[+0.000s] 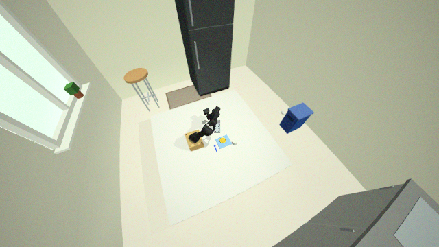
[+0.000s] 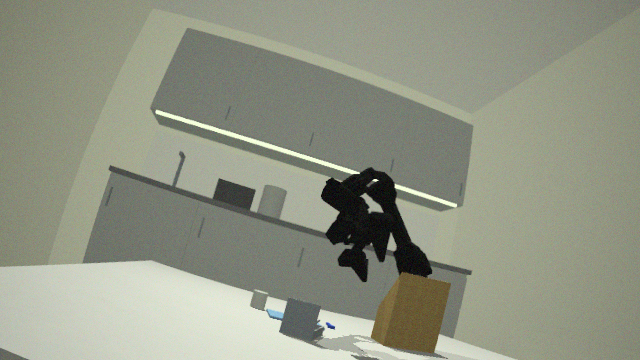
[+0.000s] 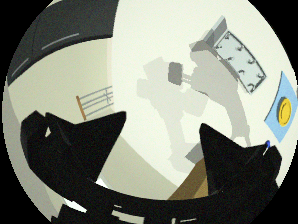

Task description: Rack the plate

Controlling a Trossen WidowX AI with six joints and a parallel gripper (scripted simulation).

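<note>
My gripper tip is 6 cm short of the yellow plate, 26 cm to the left of it and 16 cm above it. Also, from my gripper tip: small white cup (15 cm ahead, 36 cm to the right, 15 cm below); blue utensil (6 cm behind, 28 cm to the right, 17 cm below); grey dish rack (10 cm ahead, 7 cm to the right, 15 cm below).
</note>
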